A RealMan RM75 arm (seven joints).
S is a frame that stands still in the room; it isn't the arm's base.
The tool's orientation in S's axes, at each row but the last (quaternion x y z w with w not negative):
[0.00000, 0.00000, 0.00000, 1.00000]
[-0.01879, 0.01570, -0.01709, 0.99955]
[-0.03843, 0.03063, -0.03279, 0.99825]
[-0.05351, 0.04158, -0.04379, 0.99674]
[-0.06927, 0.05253, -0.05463, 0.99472]
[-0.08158, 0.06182, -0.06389, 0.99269]
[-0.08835, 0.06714, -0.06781, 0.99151]
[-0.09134, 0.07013, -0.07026, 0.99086]
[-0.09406, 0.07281, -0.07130, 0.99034]
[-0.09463, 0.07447, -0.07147, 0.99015]
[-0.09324, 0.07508, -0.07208, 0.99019]
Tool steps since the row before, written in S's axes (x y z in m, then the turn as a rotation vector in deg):
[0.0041, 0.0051, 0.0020, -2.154, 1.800, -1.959]
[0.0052, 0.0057, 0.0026, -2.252, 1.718, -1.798]
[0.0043, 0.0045, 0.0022, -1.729, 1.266, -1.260]
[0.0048, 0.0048, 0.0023, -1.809, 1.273, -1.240]
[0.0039, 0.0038, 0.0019, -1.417, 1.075, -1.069]
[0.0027, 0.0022, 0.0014, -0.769, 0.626, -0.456]
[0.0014, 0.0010, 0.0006, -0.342, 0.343, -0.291]
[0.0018, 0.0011, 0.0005, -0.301, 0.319, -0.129]
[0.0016, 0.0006, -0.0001, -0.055, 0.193, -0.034]
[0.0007, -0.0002, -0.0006, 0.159, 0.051, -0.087]
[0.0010, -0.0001, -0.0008, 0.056, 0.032, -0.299]
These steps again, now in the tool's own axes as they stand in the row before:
[0.0041, 0.0051, 0.0020, -2.154, 1.800, -1.959]
[0.0049, 0.0058, 0.0030, -2.254, 1.709, -1.804]
[0.0038, 0.0046, 0.0028, -1.734, 1.250, -1.269]
[0.0041, 0.0049, 0.0032, -1.816, 1.248, -1.256]
[0.0032, 0.0039, 0.0028, -1.422, 1.068, -1.070]
[0.0022, 0.0022, 0.0021, -0.791, 0.600, -0.452]
[0.0012, 0.0010, 0.0010, -0.351, 0.346, -0.276]
[0.0015, 0.0012, 0.0009, -0.327, 0.297, -0.117]
[0.0015, 0.0008, 0.0003, -0.079, 0.187, -0.008]
[0.0008, 0.0000, -0.0005, 0.159, 0.087, -0.050]
[0.0011, 0.0002, -0.0006, 0.090, 0.097, -0.276]

